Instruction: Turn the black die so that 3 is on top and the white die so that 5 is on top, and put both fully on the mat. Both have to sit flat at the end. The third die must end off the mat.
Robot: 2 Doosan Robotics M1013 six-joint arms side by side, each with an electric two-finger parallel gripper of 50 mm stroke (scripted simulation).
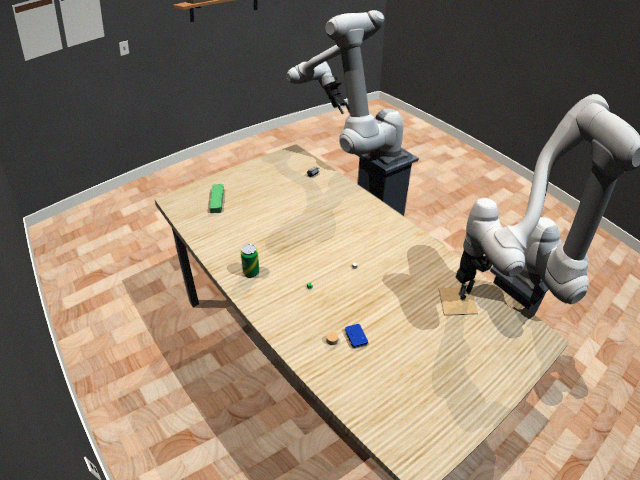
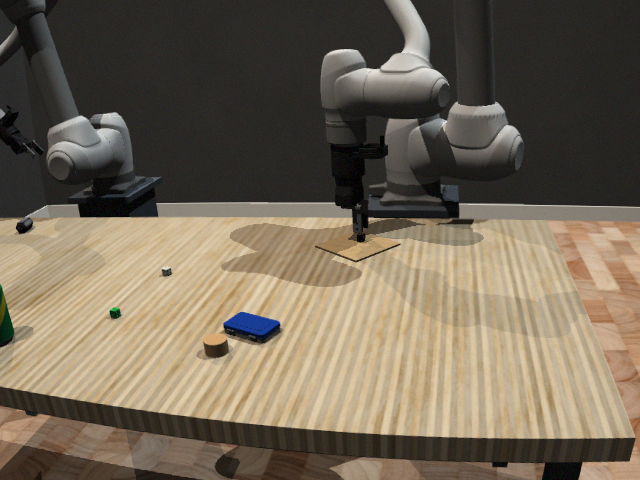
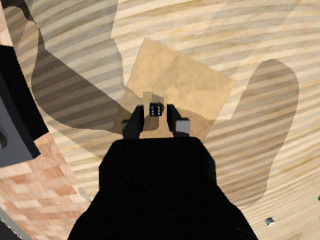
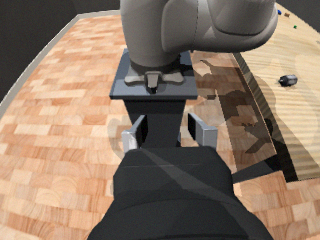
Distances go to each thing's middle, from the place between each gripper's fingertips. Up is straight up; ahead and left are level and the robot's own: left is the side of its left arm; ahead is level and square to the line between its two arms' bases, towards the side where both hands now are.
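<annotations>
Blue case [image 2: 255, 328]: from my left hand [image 2: 360, 229], 460 mm ahead, 60 mm to the right, 40 mm below. Tan mat [image 2: 346, 246]: 30 mm ahead of my left hand, 50 mm below it.
My right gripper: 330 mm short of the tan mat, 1350 mm to the right of it, 160 mm above it.
</annotations>
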